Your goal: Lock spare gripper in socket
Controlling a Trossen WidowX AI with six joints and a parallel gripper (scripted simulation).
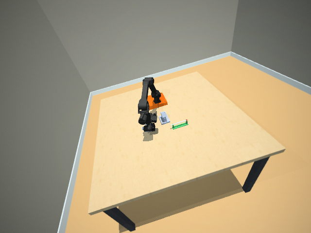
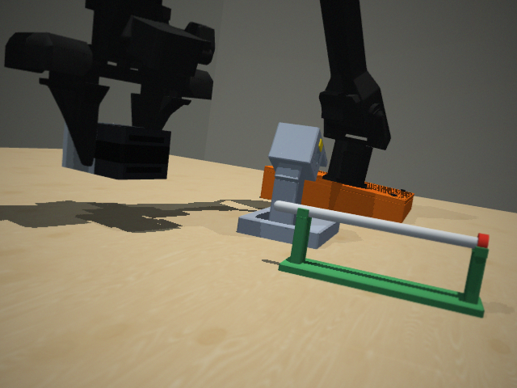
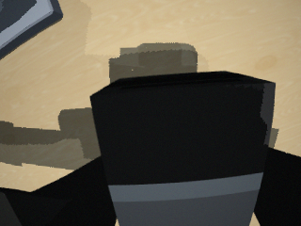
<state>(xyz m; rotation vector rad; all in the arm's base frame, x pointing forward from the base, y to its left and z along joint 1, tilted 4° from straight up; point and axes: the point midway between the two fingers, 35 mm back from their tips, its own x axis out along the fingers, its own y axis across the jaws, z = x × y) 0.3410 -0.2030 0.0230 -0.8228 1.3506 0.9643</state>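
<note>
Now: gripper tip 20 mm below the spare gripper, 10 mm to the left of it and 10 mm past it. Round my gripper tip: green rack 250 mm to the left, 60 mm ahead, 20 mm below; then grey mount 160 mm to the left, 70 mm behind.
</note>
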